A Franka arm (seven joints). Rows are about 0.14 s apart.
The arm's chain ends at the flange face. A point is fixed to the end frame.
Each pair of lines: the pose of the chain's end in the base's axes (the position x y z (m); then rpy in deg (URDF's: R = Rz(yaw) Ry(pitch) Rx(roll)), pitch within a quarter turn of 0, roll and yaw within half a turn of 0), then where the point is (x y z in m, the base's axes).
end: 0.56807, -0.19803, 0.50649, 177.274, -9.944, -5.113
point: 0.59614 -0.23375 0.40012
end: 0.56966, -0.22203, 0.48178, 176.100, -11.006, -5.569
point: 0.59905 -0.26039 0.37669
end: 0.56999, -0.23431, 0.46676, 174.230, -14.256, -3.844
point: 0.60587 -0.27569 0.36488
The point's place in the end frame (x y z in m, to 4 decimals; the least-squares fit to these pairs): 0.0123 0.0278 0.1116
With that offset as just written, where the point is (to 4 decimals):
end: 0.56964, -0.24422, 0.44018, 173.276, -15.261, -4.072
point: 0.6068 -0.2876 0.3396
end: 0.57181, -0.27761, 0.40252, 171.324, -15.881, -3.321
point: 0.6100 -0.3242 0.3038
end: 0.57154, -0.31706, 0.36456, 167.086, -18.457, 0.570
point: 0.6162 -0.3687 0.2712
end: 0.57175, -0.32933, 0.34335, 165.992, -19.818, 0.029
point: 0.6178 -0.3833 0.2520
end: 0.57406, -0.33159, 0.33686, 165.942, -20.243, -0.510
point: 0.6202 -0.3861 0.2459
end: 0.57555, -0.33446, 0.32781, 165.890, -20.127, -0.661
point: 0.6214 -0.3892 0.2368
